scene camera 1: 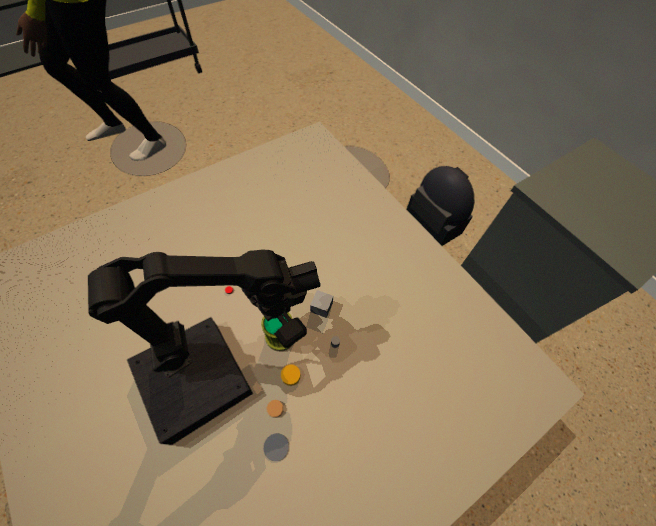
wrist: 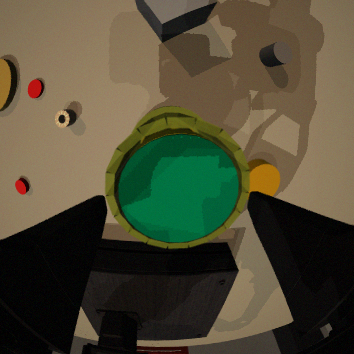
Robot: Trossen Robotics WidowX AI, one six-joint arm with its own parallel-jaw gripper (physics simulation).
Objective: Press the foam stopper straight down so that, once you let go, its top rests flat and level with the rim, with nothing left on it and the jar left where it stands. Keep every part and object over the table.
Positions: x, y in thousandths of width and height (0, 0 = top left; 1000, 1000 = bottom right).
Scene:
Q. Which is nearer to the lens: the olive ribbed jar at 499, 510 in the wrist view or the yellow disc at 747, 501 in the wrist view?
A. The olive ribbed jar.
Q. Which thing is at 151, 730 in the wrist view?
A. The gripper.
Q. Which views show the gripper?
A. Scene camera 1 and the wrist view: all of them.

